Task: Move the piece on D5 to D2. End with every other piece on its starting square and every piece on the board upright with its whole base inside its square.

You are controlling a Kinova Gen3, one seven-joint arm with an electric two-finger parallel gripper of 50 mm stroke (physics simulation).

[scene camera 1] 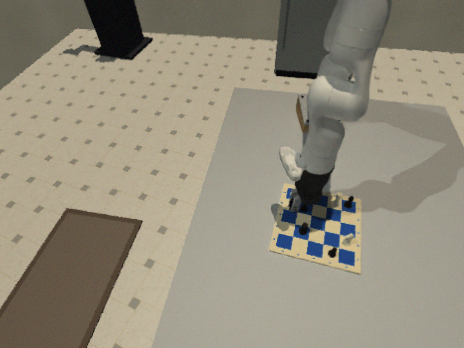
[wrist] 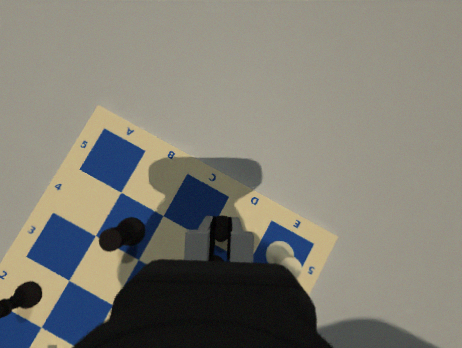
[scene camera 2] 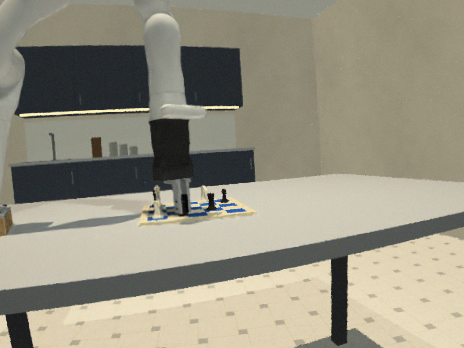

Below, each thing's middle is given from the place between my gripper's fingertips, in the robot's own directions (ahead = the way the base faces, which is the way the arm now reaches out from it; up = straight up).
Labels:
Right now the chessboard (scene camera 2: 233, 208) is 20 mm ahead of my hand, 70 mm to the left of it and 10 mm below it.

